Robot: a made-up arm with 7 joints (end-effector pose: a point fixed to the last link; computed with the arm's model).
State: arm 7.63 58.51 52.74 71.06 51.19 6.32 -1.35
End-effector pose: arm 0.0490 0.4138 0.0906 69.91 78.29 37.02
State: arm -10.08 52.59 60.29 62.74 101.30 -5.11 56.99
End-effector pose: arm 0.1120 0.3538 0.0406 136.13 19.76 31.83
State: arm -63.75 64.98 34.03 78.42 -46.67 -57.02 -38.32
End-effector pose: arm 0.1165 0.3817 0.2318 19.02 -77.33 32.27
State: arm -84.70 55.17 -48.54 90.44 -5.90 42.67 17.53
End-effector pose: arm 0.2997 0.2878 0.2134 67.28 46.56 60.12
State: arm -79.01 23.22 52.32 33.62 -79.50 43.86 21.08
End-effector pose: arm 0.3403 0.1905 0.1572 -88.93 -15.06 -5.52
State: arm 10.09 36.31 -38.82 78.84 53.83 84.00 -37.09
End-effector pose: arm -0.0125 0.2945 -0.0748 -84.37 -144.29 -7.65
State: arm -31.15 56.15 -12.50 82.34 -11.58 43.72 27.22
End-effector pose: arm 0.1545 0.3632 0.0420 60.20 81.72 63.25
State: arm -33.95 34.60 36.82 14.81 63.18 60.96 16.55
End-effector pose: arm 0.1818 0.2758 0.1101 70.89 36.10 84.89
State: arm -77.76 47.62 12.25 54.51 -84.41 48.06 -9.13
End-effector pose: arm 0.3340 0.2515 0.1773 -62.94 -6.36 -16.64
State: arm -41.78 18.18 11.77 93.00 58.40 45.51 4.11
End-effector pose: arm 0.2397 0.1875 -0.0855 69.59 90.68 -2.51
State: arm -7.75 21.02 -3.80 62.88 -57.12 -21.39 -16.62
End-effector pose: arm 0.0790 0.2549 -0.1115 -20.95 20.81 27.60
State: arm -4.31 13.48 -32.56 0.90 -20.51 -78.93 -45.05
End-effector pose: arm 0.0958 0.1229 0.0294 -12.45 -78.85 -59.79
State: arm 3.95 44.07 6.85 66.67 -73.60 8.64 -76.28
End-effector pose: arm 0.0004 0.3752 -0.0645 -49.56 10.55 2.37
